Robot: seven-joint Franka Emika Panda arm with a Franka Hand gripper.
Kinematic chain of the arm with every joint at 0, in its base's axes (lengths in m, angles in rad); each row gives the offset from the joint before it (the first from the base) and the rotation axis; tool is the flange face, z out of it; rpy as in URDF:
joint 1: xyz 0 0 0.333 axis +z
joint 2: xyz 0 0 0 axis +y
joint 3: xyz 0 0 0.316 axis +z
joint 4: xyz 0.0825 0 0 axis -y
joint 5: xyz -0.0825 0 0.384 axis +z
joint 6: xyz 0 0 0 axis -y
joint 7: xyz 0.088 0 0 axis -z
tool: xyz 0 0 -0.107 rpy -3.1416 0 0
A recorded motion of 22 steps. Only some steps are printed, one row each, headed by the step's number.
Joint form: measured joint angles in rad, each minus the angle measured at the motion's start. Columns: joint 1, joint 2, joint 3, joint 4, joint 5, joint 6, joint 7.
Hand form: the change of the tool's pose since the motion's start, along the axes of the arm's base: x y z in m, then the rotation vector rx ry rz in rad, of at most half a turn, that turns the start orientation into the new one. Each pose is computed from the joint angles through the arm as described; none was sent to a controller.
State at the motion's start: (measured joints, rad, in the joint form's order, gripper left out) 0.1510 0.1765 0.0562 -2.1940 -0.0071 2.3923 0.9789
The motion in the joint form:
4: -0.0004 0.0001 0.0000 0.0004 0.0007 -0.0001 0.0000
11: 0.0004 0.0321 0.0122 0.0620 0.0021 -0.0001 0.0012
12: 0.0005 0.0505 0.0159 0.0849 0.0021 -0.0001 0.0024
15: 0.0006 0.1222 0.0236 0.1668 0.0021 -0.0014 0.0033
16: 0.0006 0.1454 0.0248 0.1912 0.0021 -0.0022 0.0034
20: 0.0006 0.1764 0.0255 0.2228 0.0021 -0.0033 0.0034
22: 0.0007 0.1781 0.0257 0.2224 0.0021 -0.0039 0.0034
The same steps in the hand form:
4: 0.0002 -0.0002 0.0001 0.0005 -0.0001 -0.0009
11: 0.0171 0.0106 0.0082 0.0120 -0.0281 0.0089
12: 0.0232 0.0141 0.0074 0.0151 -0.0321 0.0111
15: 0.0451 0.0231 0.0003 0.0243 -0.0394 0.0160
16: 0.0515 0.0251 -0.0033 0.0265 -0.0394 0.0165
20: 0.0597 0.0271 -0.0087 0.0290 -0.0385 0.0162
22: 0.0594 0.0272 -0.0100 0.0286 -0.0358 0.0165

